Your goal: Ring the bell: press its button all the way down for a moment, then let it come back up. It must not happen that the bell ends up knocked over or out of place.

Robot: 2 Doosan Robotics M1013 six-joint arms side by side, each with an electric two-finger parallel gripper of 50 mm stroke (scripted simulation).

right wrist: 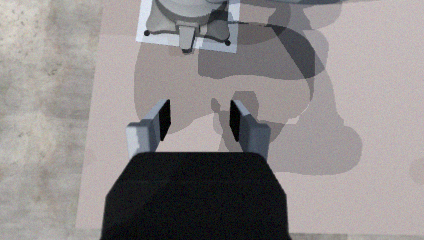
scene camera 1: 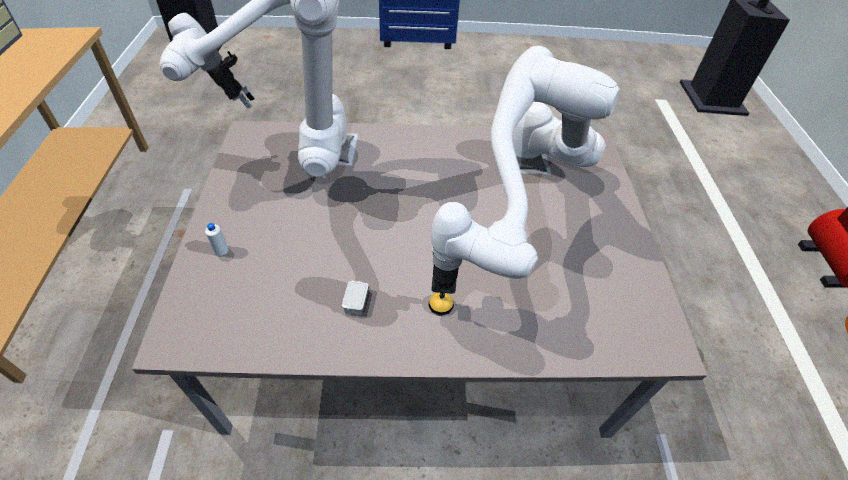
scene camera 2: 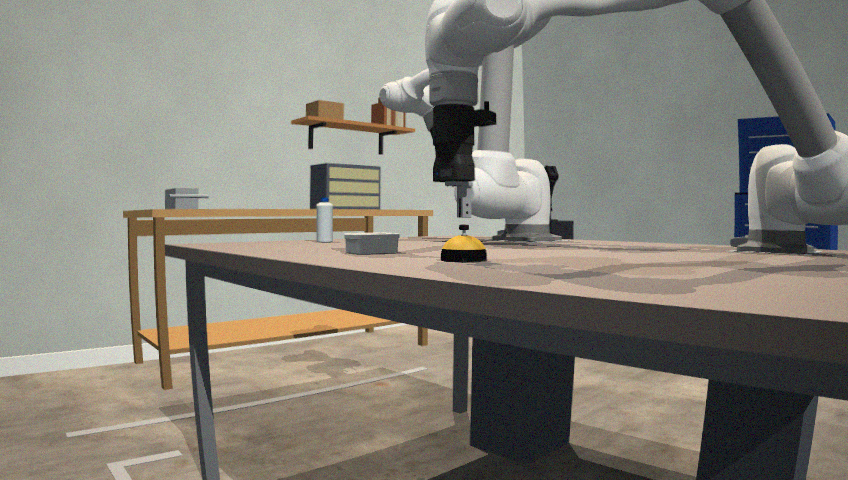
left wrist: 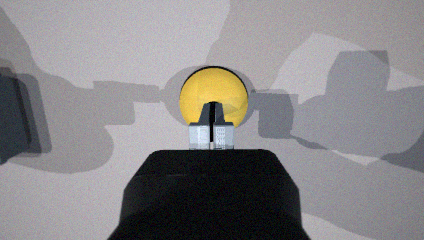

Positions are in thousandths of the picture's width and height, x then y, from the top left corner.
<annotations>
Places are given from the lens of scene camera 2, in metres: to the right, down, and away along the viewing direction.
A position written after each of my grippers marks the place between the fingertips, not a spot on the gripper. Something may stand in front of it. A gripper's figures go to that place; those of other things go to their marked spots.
my left gripper (scene camera 2: 548, 453): 0.07, -0.04, 1.05
bell (scene camera 2: 547, 518): 0.07, 0.01, 1.01
white lidded box (scene camera 2: 422, 507): -0.14, 0.01, 1.22
The marked spots on the white lidded box and the bell are 0.29 m apart.
</annotations>
